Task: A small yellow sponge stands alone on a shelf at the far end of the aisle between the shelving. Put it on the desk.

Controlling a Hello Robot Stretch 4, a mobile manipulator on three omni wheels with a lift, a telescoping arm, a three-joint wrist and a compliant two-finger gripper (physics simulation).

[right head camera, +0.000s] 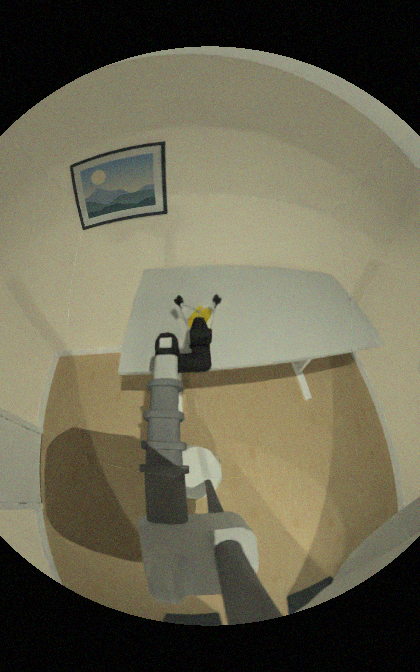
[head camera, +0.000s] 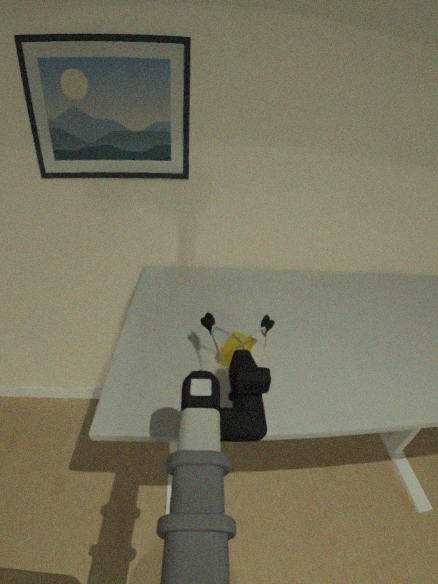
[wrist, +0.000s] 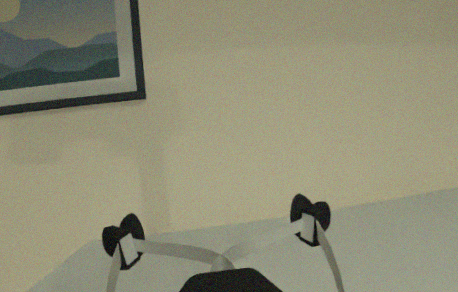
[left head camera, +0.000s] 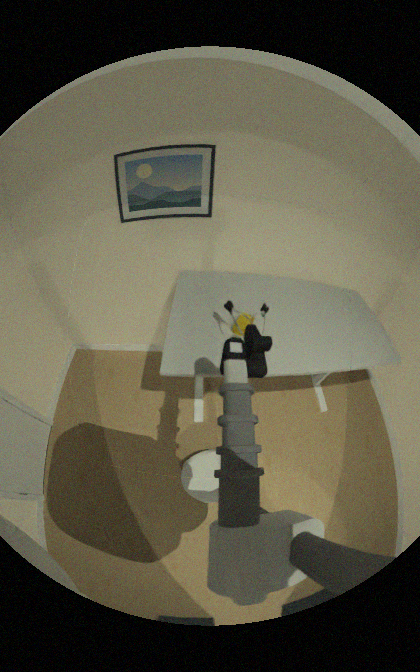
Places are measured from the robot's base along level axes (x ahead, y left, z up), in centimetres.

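Pixels of known places: gripper, between the fingertips: [head camera: 237, 316] [wrist: 217, 221].
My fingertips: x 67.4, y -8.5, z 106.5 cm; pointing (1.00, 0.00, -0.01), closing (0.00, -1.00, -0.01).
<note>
Behind a point stands the place of what it marks.
The yellow sponge [head camera: 230, 350] @(y -7.5, x 65.0, z 96.7 cm) [left head camera: 242, 325] [right head camera: 199, 315] lies on the grey-white desk [head camera: 350, 350] @(y -45.7, x 70.1, z 92.2 cm) [left head camera: 310, 330] [right head camera: 280, 310] [wrist: 400, 240] @(y -41.3, x 90.3, z 92.2 cm), in its left part. It is partly hidden behind the gripper's linkage and wrist in the head views. My gripper [head camera: 238, 322] @(y -8.5, x 67.4, z 106.5 cm) [left head camera: 246, 307] [right head camera: 198, 300] [wrist: 217, 221] @(y -8.5, x 67.4, z 106.5 cm) is open and empty, with its fingertips wide apart. It hangs above the desk and the sponge, and its shadow falls on the desk top to the left. The sponge does not show in the wrist view.
The arm [head camera: 196, 490] @(y 0.2, x 22.2, z 117.5 cm) [left head camera: 240, 425] [right head camera: 165, 415] reaches over the desk's front edge. A wall with a framed picture [head camera: 105, 110] @(y 35.9, x 117.9, z 151.7 cm) [left head camera: 165, 182] [right head camera: 120, 185] [wrist: 60, 60] @(y 30.0, x 118.2, z 141.9 cm) stands behind the desk. A white round object [left head camera: 200, 475] [right head camera: 202, 467] is on the floor below the arm.
</note>
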